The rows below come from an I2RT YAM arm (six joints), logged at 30 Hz.
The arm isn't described. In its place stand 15 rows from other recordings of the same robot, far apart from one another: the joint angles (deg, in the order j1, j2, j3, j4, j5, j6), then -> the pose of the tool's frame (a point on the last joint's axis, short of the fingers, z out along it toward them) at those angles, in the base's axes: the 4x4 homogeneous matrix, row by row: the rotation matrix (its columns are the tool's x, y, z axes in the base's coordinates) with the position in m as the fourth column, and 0 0 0 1 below.
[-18.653 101.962 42.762 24.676 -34.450 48.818] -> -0.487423 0.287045 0.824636 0.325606; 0.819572 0.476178 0.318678 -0.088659; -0.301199 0.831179 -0.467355 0.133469; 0 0 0 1
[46.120 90.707 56.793 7.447 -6.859 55.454] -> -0.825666 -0.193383 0.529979 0.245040; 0.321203 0.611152 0.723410 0.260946; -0.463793 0.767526 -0.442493 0.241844; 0 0 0 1
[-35.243 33.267 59.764 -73.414 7.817 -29.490] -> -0.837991 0.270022 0.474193 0.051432; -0.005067 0.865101 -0.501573 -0.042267; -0.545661 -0.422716 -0.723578 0.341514; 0 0 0 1
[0.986 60.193 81.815 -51.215 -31.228 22.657] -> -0.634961 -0.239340 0.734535 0.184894; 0.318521 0.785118 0.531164 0.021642; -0.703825 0.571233 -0.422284 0.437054; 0 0 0 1
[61.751 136.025 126.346 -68.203 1.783 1.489] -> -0.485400 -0.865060 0.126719 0.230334; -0.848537 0.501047 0.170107 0.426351; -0.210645 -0.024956 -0.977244 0.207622; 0 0 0 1
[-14.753 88.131 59.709 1.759 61.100 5.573] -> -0.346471 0.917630 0.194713 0.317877; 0.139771 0.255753 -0.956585 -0.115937; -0.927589 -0.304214 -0.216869 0.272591; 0 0 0 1
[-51.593 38.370 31.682 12.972 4.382 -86.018] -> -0.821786 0.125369 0.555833 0.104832; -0.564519 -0.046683 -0.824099 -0.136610; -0.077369 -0.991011 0.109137 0.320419; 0 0 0 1
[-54.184 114.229 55.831 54.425 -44.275 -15.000] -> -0.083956 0.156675 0.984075 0.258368; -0.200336 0.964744 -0.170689 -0.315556; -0.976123 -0.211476 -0.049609 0.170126; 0 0 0 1
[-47.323 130.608 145.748 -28.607 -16.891 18.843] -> 0.015937 0.535482 0.844397 0.358568; 0.438621 0.755165 -0.487173 -0.373631; -0.898531 0.378134 -0.222838 0.410664; 0 0 0 1
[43.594 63.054 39.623 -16.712 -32.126 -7.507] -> -0.348159 -0.931850 0.102179 0.152536; -0.484247 0.272105 0.831543 0.171368; -0.802677 0.240029 -0.545982 0.239326; 0 0 0 1
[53.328 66.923 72.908 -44.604 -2.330 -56.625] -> 0.480026 -0.762586 0.433633 0.141898; -0.752443 -0.103785 0.650429 0.192989; -0.451003 -0.638507 -0.623623 0.373207; 0 0 0 1
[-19.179 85.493 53.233 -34.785 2.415 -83.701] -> -0.437096 -0.826738 0.354191 0.265093; -0.899405 0.403622 -0.167810 -0.093794; -0.004224 -0.391911 -0.919994 0.195760; 0 0 0 1
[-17.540 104.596 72.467 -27.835 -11.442 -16.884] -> -0.848171 -0.047691 0.527572 0.364863; -0.030465 0.998682 0.041301 -0.107914; -0.528846 0.018958 -0.848506 0.195226; 0 0 0 1
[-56.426 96.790 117.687 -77.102 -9.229 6.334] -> -0.371481 0.819037 0.437242 0.181390; 0.756588 0.540007 -0.368738 -0.262959; -0.538124 0.193833 -0.820275 0.428393; 0 0 0 1
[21.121 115.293 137.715 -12.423 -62.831 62.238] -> -0.793366 -0.600658 0.098892 0.385287; 0.126686 -0.004018 0.991935 0.182785; -0.595416 0.799496 0.079283 0.516776; 0 0 0 1
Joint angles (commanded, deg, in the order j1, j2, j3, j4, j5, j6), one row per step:
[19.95, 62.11, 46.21, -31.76, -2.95, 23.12]
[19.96, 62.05, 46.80, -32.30, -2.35, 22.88]
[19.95, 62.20, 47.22, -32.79, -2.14, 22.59]
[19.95, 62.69, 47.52, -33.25, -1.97, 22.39]
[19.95, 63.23, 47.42, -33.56, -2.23, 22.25]
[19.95, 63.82, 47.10, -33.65, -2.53, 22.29]
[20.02, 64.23, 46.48, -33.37, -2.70, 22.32]
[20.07, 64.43, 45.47, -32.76, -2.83, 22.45]
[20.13, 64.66, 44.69, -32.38, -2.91, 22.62]
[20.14, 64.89, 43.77, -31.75, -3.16, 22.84]
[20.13, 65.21, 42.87, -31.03, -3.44, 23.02]
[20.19, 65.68, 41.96, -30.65, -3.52, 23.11]
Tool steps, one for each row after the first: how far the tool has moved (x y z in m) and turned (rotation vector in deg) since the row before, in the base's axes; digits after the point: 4 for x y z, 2 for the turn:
[0.0001, -0.0003, 0.0029, -0.53, -0.32, -0.22]
[0.0004, 0.0000, 0.0012, -0.40, 0.08, 0.06]
[0.0010, 0.0003, -0.0006, -0.46, 0.52, 0.04]
[0.0007, 0.0004, -0.0029, -0.22, 0.92, 0.28]
[0.0007, 0.0004, -0.0040, -0.10, 1.03, 0.16]
[0.0002, 0.0005, -0.0046, -0.12, 0.76, 0.15]
[-0.0006, 0.0001, -0.0056, -0.04, 0.63, 0.03]
[-0.0005, 0.0001, -0.0047, -0.06, 0.66, -0.02]
[-0.0005, 0.0000, -0.0052, 0.13, 0.61, -0.01]
[-0.0002, 0.0001, -0.0053, 0.14, 0.59, 0.01]
[-0.0006, 0.0001, -0.0062, -0.24, 0.98, 0.03]

